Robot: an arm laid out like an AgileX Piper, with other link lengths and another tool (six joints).
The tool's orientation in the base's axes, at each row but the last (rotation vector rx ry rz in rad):
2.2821 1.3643 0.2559
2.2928 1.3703 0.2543
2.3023 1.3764 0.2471
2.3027 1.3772 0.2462
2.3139 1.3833 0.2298
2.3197 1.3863 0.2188
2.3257 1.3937 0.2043
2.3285 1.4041 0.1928
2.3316 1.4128 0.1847
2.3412 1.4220 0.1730
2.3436 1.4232 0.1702
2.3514 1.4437 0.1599
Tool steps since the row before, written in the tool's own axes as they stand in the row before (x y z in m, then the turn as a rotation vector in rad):
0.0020 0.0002 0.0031 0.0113 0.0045 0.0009
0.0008 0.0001 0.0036 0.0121 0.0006 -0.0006
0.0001 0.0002 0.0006 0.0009 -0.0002 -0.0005
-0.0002 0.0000 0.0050 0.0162 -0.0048 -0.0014
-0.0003 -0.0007 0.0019 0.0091 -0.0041 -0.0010
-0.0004 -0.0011 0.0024 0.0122 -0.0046 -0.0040
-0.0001 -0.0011 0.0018 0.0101 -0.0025 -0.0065
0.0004 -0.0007 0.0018 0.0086 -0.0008 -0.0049
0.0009 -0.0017 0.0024 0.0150 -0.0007 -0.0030
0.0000 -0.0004 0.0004 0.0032 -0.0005 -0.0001
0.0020 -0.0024 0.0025 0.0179 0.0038 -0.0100
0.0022 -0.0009 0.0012 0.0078 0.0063 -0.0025
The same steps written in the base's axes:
0.0023 0.0007 -0.0028 0.0094 0.0078 0.0005
0.0018 -0.0004 -0.0032 0.0062 0.0105 -0.0001
0.0004 -0.0002 -0.0004 0.0001 0.0010 0.0003
0.0018 -0.0016 -0.0044 0.0036 0.0164 -0.0021
0.0000 -0.0005 -0.0020 0.0008 0.0099 -0.0016
-0.0002 -0.0006 -0.0026 0.0009 0.0136 0.0006
-0.0003 -0.0001 -0.0021 0.0007 0.0116 0.0039
0.0002 0.0001 -0.0020 0.0019 0.0092 0.0033
-0.0002 0.0008 -0.0030 0.0057 0.0142 0.0010
-0.0002 0.0001 -0.0005 0.0011 0.0030 -0.0004
-0.0003 0.0021 -0.0034 0.0087 0.0168 0.0089
0.0006 0.0020 -0.0017 0.0082 0.0050 0.0039

